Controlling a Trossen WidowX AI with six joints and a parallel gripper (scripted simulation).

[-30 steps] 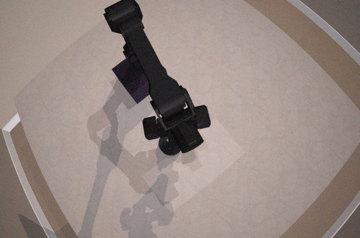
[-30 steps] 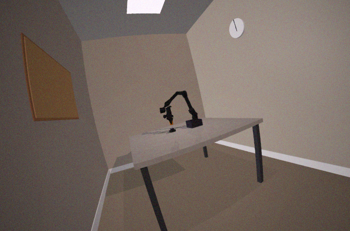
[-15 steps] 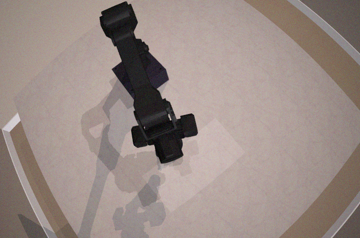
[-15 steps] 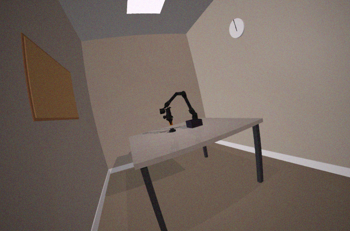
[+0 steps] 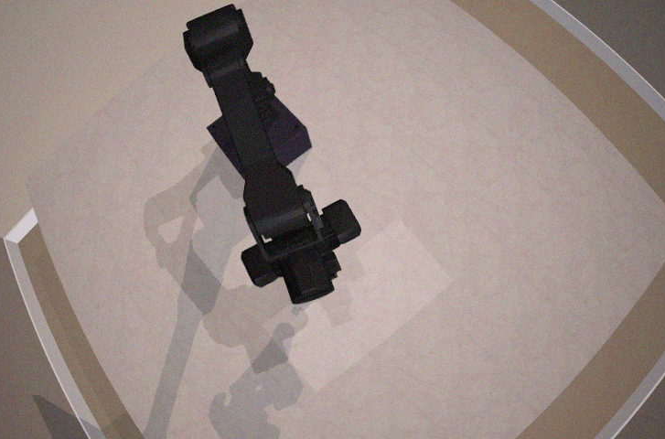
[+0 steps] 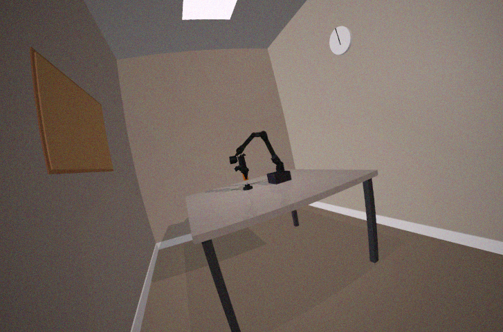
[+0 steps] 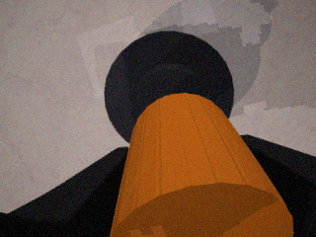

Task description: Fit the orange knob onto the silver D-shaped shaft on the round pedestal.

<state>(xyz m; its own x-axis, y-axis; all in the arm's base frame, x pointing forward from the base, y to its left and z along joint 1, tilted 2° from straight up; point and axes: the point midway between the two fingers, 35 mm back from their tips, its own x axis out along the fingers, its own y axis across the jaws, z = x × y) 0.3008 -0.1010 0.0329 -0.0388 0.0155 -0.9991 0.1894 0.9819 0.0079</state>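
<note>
My gripper tip is now 60 mm above the round pedestal. From my gripper tip the other things lie so: orange knob (30 mm above).
</note>
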